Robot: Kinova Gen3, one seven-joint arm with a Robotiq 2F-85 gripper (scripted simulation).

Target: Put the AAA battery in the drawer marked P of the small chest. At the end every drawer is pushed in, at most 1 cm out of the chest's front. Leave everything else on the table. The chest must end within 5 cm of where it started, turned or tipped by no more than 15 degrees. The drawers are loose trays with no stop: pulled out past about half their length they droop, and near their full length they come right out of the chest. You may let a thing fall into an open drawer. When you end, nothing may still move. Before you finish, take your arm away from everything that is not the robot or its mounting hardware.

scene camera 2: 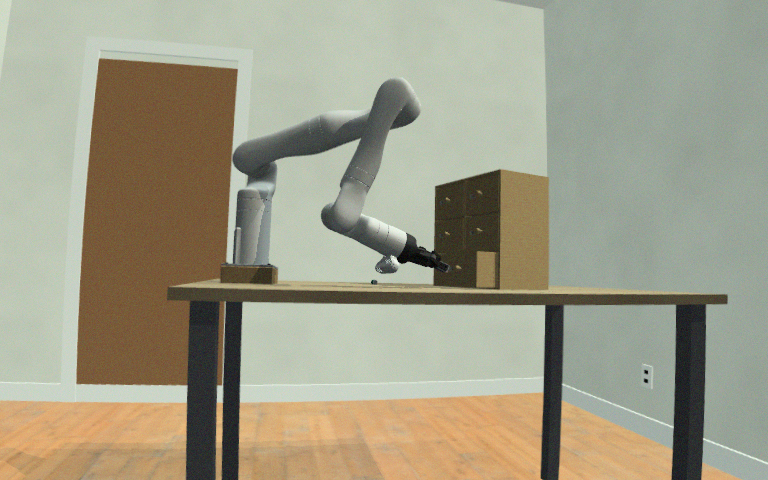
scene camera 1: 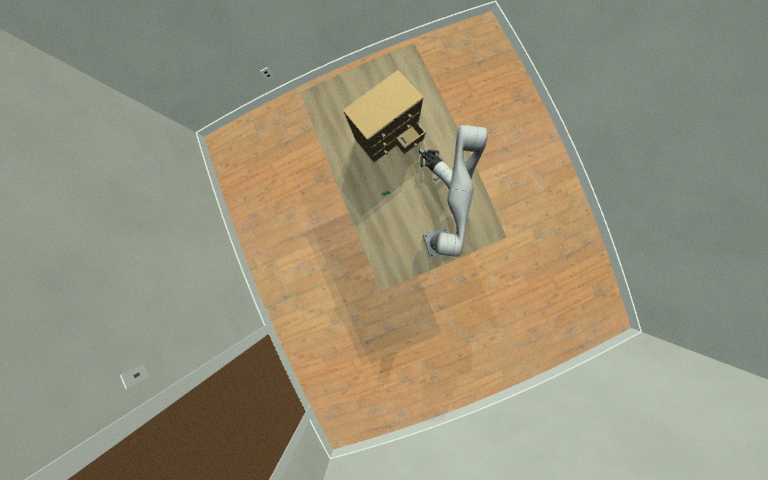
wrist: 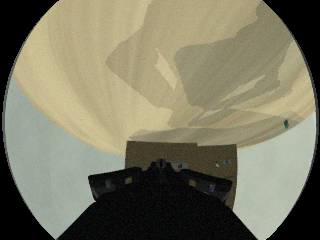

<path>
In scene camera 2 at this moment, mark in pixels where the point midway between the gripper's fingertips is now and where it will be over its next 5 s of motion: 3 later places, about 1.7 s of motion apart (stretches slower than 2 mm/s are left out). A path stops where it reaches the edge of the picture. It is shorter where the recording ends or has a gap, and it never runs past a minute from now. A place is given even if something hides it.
The gripper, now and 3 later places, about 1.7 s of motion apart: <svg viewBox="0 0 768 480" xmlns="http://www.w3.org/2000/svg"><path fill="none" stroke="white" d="M447 269L469 269L459 268L440 239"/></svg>
</path>
